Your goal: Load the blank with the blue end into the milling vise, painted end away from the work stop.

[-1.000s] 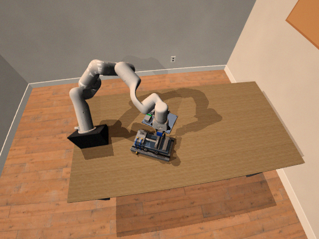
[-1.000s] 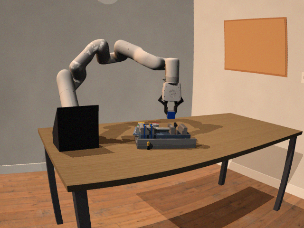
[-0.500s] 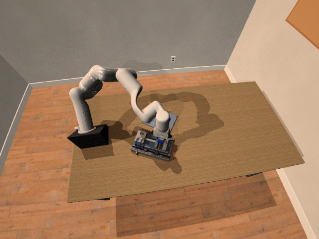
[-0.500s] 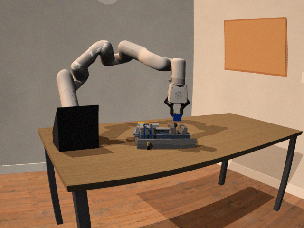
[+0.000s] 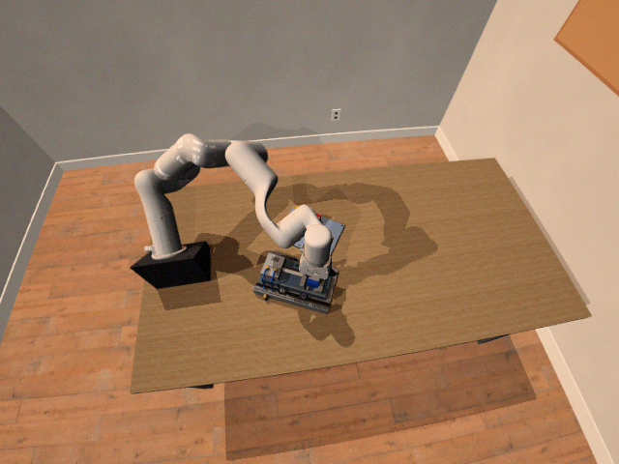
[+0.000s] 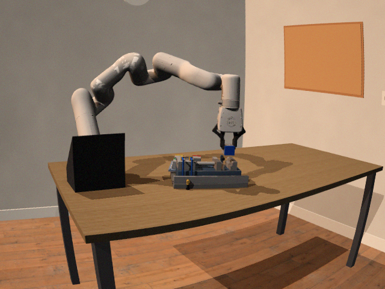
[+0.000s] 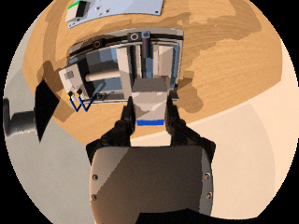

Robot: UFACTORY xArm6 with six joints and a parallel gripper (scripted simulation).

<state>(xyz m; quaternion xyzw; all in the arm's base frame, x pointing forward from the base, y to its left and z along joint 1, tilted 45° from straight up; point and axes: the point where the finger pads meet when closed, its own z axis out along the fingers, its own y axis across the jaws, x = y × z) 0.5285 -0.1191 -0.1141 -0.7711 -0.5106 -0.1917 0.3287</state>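
The fixed jaw lies 9 cm below my hand, 3 cm ahead of it and 1 cm to the left of it. The rest, counted from my hand: work stop rod: 7 cm to the left, 7 cm below, 2 cm ahead; then milling vise: 12 cm below, 6 cm behind, 5 cm to the left; then blue-ended blank: 2 cm below.
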